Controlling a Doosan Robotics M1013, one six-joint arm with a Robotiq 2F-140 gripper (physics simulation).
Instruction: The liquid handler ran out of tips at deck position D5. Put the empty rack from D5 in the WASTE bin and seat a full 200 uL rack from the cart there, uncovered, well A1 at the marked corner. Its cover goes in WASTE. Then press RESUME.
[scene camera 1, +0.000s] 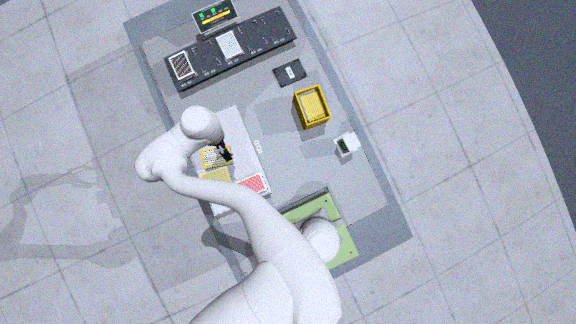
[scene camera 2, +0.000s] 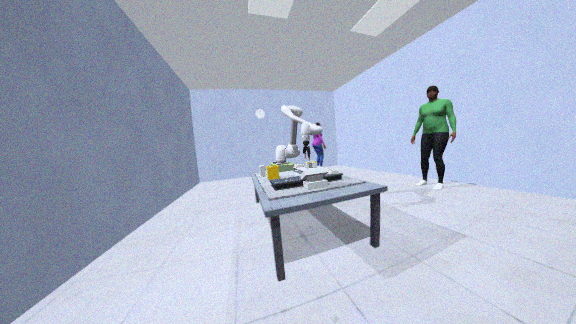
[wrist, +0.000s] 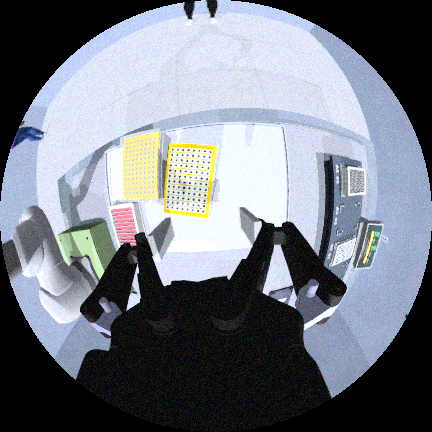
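Seen in the pictures: gripper, fingertip midpoint: (scene camera 2: 306, 159) (wrist: 205, 221); arm's base, origin of the base link: (scene camera 2: 281, 163) (wrist: 87, 275).
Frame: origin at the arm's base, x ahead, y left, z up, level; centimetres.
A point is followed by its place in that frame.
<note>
My gripper (scene camera 1: 226, 151) {x 53.6, y 17.1, z 6.3 cm} (scene camera 2: 306, 157) {x 53.6, y 17.1, z 6.3 cm} (wrist: 205, 221) {x 53.6, y 17.1, z 6.3 cm} is open and empty above the white cart top (scene camera 1: 241, 131) {x 57.4, y 8.4, z -3.9 cm} (wrist: 252, 170) {x 63.9, y 23.3, z -3.9 cm}, beside the uncovered yellow-rimmed tip rack (scene camera 1: 211, 157) {x 52.1, y 25.3, z 2.5 cm} (wrist: 190, 181) {x 52.0, y 23.0, z 2.6 cm}. A solid yellow-topped rack (scene camera 1: 215, 175) {x 44.1, y 27.3, z 3.2 cm} (wrist: 142, 166) {x 44.1, y 27.6, z 3.2 cm} stands next to it. A red-topped rack (scene camera 1: 251, 183) {x 33.7, y 15.3, z -1.6 cm} (wrist: 124, 225) {x 33.0, y 16.8, z -1.0 cm} also sits on the cart. The yellow WASTE bin (scene camera 1: 298, 111) {x 53.7, y -20.0, z -5.6 cm} (scene camera 2: 272, 172) {x 59.8, y -27.6, z -2.3 cm} holds a yellow perforated piece (scene camera 1: 312, 105) {x 52.5, y -26.3, z -0.7 cm}. The dark deck (scene camera 1: 265, 34) {x 95.4, y -23.8, z -4.4 cm} (wrist: 346, 204) {x 96.0, y 11.6, z -4.3 cm} carries a striped rack (scene camera 1: 181, 65) {x 99.0, y 19.4, z -1.9 cm} (wrist: 356, 180) {x 98.7, y 19.4, z -1.6 cm} at one end and a white rack (scene camera 1: 229, 44) {x 98.1, y -5.7, z -3.0 cm} (wrist: 344, 251) {x 98.0, y -5.6, z -3.1 cm}. Deck labels are too blurred to read.
A screen (scene camera 1: 215, 17) {x 111.2, y -5.4, z 2.0 cm} (wrist: 369, 245) {x 111.3, y -4.9, z 2.1 cm} with green marks and a yellow bar stands behind the deck. A dark flat plate (scene camera 1: 283, 76) {x 73.5, y -22.5, z -9.1 cm} lies between deck and bin. A small white device (scene camera 1: 345, 145) {x 29.0, y -30.5, z 1.4 cm} stands beyond the bin. The arm's green base plate (scene camera 1: 349, 247) {x -12.8, y -10.2, z 1.4 cm} is at the table's near end.
</note>
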